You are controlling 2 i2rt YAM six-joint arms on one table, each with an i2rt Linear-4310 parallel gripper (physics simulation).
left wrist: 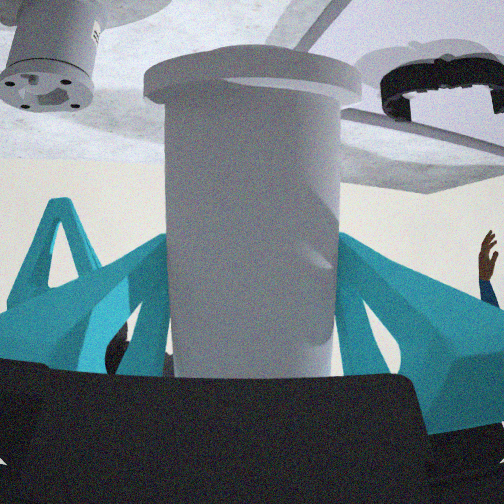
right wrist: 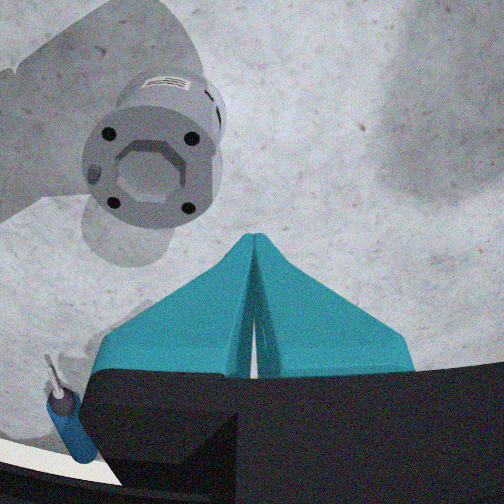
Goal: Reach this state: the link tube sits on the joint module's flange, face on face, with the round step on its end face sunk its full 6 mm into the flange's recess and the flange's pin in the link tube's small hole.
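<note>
In the left wrist view my left gripper [left wrist: 252,300] is shut on the grey link tube [left wrist: 252,215]; the teal fingers clamp its sides and its wide rim points away from the camera. The grey joint module [left wrist: 47,65] stands at the upper left of that view, apart from the tube, with its flange face, recess and bolt holes showing. In the right wrist view the joint module [right wrist: 150,155] stands on the speckled table at the upper left, its flange recess open to the camera. My right gripper [right wrist: 254,240] is shut and empty, its teal fingertips pressed together, to the right of and short of the module.
A black ring-shaped clamp [left wrist: 442,82] lies at the upper right of the left wrist view, beside grey bars. A small blue tool with a thin tip [right wrist: 70,425] lies at the lower left of the right wrist view, near the table edge.
</note>
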